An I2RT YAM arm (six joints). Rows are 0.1 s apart.
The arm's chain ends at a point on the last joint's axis. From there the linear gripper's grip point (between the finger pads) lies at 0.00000 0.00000 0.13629 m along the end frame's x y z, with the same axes.
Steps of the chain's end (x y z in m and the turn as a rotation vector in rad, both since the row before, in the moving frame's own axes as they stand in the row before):
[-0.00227, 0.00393, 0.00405, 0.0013, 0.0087, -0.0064]
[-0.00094, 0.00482, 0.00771, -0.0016, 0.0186, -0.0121]
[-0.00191, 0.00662, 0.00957, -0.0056, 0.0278, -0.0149]
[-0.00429, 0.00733, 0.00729, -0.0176, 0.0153, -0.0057]
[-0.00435, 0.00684, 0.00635, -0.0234, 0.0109, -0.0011]
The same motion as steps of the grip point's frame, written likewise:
[-0.00108, 0.00375, 0.00404, 0.0013, 0.0087, -0.0064]
[0.00160, 0.00502, 0.00769, -0.0016, 0.0186, -0.0121]
[0.00188, 0.00735, 0.00952, -0.0056, 0.0278, -0.0149]
[-0.00220, 0.00972, 0.00725, -0.0176, 0.0153, -0.0057]
[-0.00286, 0.01003, 0.00630, -0.0234, 0.0109, -0.0011]

